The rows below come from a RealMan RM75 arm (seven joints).
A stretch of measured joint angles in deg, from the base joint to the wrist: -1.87 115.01 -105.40 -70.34 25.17 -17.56 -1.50; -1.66 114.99 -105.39 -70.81 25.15 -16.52 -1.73; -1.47 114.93 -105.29 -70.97 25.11 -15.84 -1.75; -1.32 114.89 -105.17 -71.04 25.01 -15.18 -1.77; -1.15 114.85 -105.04 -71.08 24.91 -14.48 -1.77; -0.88 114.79 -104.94 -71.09 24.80 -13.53 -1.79; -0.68 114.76 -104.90 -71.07 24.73 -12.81 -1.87; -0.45 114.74 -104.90 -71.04 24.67 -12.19 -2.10; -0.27 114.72 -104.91 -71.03 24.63 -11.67 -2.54; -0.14 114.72 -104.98 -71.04 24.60 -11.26 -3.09; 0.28 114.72 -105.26 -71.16 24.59 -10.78 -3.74; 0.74 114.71 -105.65 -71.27 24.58 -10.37 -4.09; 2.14 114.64 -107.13 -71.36 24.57 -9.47 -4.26; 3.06 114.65 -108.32 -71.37 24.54 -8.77 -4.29; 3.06 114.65 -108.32 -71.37 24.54 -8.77 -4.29; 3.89 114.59 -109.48 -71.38 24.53 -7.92 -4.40; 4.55 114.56 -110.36 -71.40 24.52 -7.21 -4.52; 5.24 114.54 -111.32 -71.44 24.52 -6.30 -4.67; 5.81 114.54 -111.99 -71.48 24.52 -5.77 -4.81; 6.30 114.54 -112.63 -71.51 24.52 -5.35 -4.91; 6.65 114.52 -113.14 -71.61 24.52 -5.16 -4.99
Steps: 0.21 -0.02 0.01 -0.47 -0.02 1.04 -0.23; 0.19 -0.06 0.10 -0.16 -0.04 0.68 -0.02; 0.15 -0.04 0.12 -0.07 -0.10 0.66 -0.02; 0.17 -0.04 0.13 -0.04 -0.10 0.70 0.00; 0.27 -0.06 0.10 -0.01 -0.11 0.95 -0.02; 0.20 -0.03 0.04 0.02 -0.07 0.72 -0.08; 0.23 -0.02 0.00 0.03 -0.06 0.62 -0.23; 0.18 -0.02 -0.01 0.01 -0.04 0.52 -0.44; 0.13 0.00 -0.07 -0.01 -0.03 0.41 -0.55; 0.42 0.00 -0.28 -0.12 -0.01 0.48 -0.65; 0.46 -0.01 -0.39 -0.11 -0.01 0.41 -0.35; 1.40 -0.07 -1.48 -0.09 -0.01 0.90 -0.17; 0.92 0.01 -1.19 -0.01 -0.03 0.70 -0.03; 0.00 0.00 0.00 0.00 0.00 0.00 0.00; 0.83 -0.06 -1.16 -0.01 -0.01 0.85 -0.11; 0.66 -0.03 -0.88 -0.02 -0.01 0.71 -0.12; 0.69 -0.02 -0.96 -0.04 0.00 0.91 -0.15; 0.57 0.00 -0.67 -0.04 0.00 0.53 -0.14; 0.49 0.00 -0.64 -0.03 0.00 0.42 -0.10; 0.35 -0.02 -0.51 -0.10 0.00 0.19 -0.08
